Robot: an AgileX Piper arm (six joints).
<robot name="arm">
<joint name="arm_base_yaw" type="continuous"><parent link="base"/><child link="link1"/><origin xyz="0 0 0.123" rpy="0 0 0"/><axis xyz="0 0 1"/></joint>
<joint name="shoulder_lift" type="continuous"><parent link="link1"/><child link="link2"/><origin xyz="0 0 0" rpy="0 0 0"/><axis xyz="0 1 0"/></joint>
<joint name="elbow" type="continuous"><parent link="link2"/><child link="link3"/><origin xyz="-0.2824 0 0.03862" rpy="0 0 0"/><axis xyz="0 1 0"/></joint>
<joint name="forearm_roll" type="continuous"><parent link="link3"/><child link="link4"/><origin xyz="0.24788 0 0.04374" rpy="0 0 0"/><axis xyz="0.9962 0 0.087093"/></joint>
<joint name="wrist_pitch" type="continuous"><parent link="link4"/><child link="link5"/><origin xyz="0 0 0" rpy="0 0 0"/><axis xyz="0 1 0"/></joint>
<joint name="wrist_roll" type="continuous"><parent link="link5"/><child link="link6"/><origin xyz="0.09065 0 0.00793" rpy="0 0 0"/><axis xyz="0.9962 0 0.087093"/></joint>
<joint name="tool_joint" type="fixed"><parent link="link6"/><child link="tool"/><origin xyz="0 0 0" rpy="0 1.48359 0"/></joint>
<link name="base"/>
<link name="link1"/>
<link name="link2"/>
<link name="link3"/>
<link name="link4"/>
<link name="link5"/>
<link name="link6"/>
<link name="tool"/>
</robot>
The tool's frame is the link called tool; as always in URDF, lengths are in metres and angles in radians. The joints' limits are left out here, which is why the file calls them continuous.
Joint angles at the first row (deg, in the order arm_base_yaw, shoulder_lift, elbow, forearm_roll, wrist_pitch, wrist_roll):
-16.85 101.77 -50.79 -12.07 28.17 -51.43
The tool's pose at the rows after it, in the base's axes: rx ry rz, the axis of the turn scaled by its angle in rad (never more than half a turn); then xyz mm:
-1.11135 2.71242 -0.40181 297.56 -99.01 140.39
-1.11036 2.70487 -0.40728 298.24 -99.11 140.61
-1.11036 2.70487 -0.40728 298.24 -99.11 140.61
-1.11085 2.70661 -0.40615 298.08 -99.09 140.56
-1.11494 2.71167 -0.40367 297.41 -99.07 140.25
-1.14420 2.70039 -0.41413 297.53 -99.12 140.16
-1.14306 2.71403 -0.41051 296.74 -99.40 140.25
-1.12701 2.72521 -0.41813 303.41 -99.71 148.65
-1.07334 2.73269 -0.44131 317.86 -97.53 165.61
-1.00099 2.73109 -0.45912 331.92 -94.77 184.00
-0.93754 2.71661 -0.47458 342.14 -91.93 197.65
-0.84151 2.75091 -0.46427 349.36 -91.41 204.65
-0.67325 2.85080 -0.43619 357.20 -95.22 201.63
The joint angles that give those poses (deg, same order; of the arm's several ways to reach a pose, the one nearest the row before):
-16.85 101.77 -50.78 -12.07 26.49 -51.43
-16.85 101.77 -50.78 -12.12 26.04 -51.43
-16.85 101.77 -50.78 -12.12 26.04 -51.43
-16.85 101.77 -50.78 -12.12 26.15 -51.43
-16.85 101.77 -50.74 -12.23 26.45 -51.43
-16.80 101.77 -50.67 -12.81 26.22 -52.10
-16.80 101.77 -50.78 -13.15 27.01 -51.63
-16.32 101.71 -53.18 -13.39 29.66 -50.59
-14.96 101.71 -57.80 -14.00 33.65 -47.36
-13.73 101.71 -62.50 -13.97 37.10 -44.21
-12.81 101.71 -65.75 -14.03 38.67 -41.49
-12.33 102.53 -68.73 -14.11 41.52 -37.38
-12.33 105.25 -72.32 -14.77 46.19 -30.13

